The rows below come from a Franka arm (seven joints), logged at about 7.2 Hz.
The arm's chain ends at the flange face. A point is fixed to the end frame.
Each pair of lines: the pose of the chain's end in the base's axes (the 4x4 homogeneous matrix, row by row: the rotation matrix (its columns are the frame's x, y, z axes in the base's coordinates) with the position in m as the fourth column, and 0 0 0 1 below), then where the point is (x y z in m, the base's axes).
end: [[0.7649 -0.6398 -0.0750 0.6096], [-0.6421 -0.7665 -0.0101 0.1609], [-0.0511 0.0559 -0.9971 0.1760], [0 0 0 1]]
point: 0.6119 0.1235 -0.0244
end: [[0.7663 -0.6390 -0.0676 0.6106], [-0.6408 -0.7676 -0.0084 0.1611], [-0.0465 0.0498 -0.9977 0.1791], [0 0 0 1]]
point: 0.6144 0.1241 -0.0213
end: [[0.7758 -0.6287 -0.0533 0.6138], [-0.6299 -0.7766 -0.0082 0.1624], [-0.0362 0.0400 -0.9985 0.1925], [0 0 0 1]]
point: 0.6210 0.1257 -0.0079
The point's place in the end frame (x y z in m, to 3 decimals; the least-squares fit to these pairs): 0.036 0.016 0.200
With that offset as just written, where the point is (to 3 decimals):
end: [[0.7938 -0.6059 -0.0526 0.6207], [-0.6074 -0.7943 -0.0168 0.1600], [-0.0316 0.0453 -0.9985 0.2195], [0 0 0 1]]
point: 0.629 0.122 0.019
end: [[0.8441 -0.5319 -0.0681 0.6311], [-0.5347 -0.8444 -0.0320 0.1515], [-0.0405 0.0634 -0.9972 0.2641], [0 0 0 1]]
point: 0.639 0.112 0.064
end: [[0.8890 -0.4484 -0.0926 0.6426], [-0.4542 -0.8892 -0.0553 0.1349], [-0.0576 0.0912 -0.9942 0.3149], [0 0 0 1]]
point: 0.649 0.093 0.115
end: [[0.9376 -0.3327 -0.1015 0.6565], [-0.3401 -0.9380 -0.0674 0.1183], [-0.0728 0.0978 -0.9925 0.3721], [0 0 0 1]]
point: 0.665 0.078 0.173
